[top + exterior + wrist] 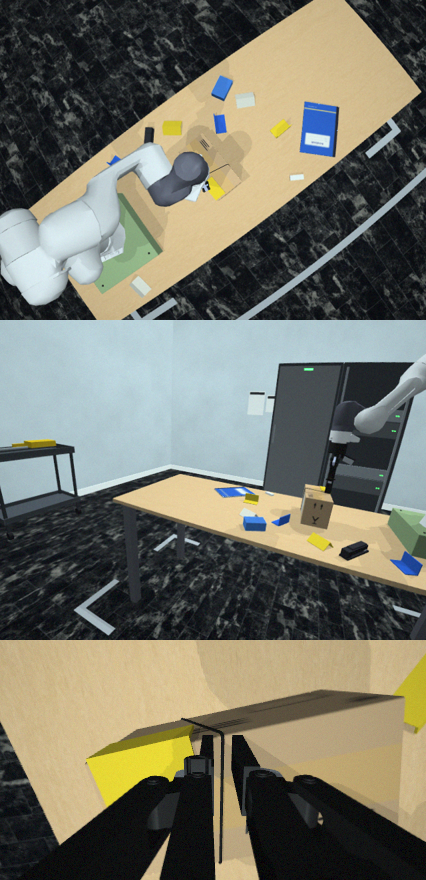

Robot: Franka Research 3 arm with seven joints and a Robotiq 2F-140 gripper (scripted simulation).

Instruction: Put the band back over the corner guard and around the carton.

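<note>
Right now the yellow corner guard is 60 mm to the right of my hand and 40 mm below it. From my hand the other things lie so: brown carton (100 mm below, 50 mm ahead, 10 mm to the left); blue box (290 mm ahead, 270 mm to the left, 160 mm below).
</note>
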